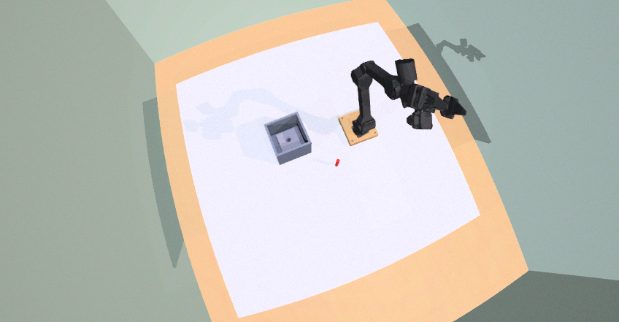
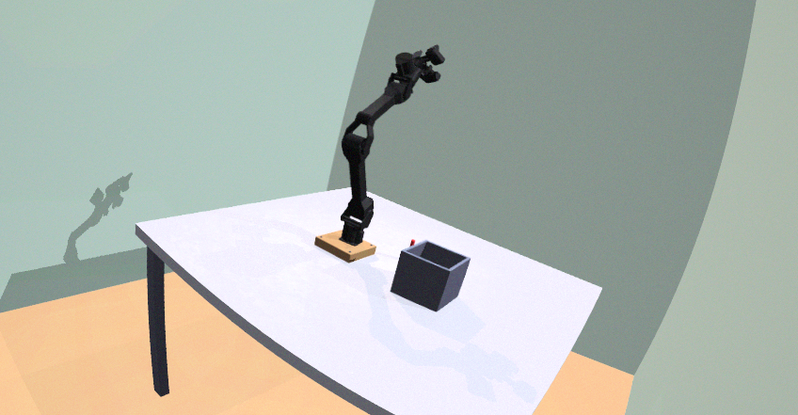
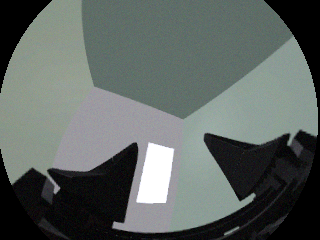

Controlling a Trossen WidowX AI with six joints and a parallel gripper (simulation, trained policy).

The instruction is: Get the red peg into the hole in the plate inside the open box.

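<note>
My gripper tip is 17 cm short of the red peg, 17 cm to the left of it and 68 cm above it. The rest, counted from my gripper tip: plate: 31 cm ahead, 37 cm to the right, 68 cm below.
</note>
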